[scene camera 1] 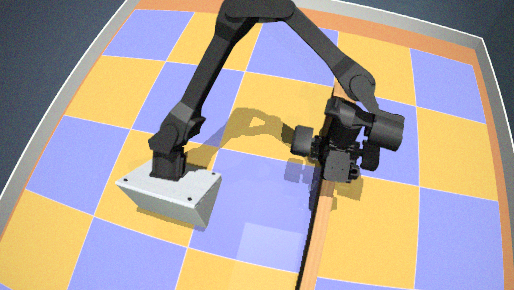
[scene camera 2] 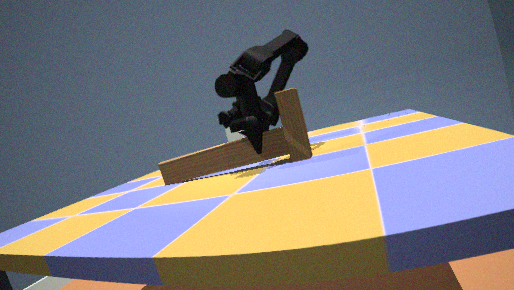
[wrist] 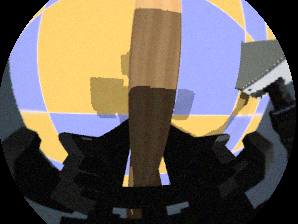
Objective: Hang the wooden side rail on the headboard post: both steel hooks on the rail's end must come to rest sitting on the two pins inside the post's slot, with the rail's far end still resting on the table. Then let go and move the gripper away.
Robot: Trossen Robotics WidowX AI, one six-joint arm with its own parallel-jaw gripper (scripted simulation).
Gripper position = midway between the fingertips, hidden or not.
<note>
I see my gripper (scene camera 1: 328, 165), a wooden side rail (scene camera 2: 238, 153) and a headboard post (scene camera 2: 288, 103).
My gripper also shows in scene camera 2 (scene camera 2: 261, 152) and in the wrist view (wrist: 145, 119).
</note>
